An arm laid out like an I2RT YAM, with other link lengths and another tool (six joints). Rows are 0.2 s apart.
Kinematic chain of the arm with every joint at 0, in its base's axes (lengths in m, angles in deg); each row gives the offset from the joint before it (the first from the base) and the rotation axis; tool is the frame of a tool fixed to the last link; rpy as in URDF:
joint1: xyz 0 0 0.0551 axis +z
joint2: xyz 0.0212 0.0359 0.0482 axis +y
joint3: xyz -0.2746 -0.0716 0 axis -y
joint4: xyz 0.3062 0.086 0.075 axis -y
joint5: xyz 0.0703 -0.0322 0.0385 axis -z
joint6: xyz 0.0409 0 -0.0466 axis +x
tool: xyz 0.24 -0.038 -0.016 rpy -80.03 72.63 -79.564
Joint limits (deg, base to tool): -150..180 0..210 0..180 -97..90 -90..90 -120..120
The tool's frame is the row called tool.
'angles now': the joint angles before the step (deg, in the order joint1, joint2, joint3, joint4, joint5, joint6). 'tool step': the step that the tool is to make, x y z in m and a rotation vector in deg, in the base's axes. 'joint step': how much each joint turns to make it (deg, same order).
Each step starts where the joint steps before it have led.
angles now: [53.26 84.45 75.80 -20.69 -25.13 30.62]
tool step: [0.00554 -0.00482 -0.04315 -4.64 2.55 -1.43]
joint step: [0.00 3.23 -0.22 -1.73 1.60 0.15]
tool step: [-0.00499 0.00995 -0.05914 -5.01 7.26 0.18]
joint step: [0.00 8.36 3.15 -2.19 -1.89 2.31]
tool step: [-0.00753 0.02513 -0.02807 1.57 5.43 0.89]
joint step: [0.00 5.81 0.72 4.84 -4.20 3.76]
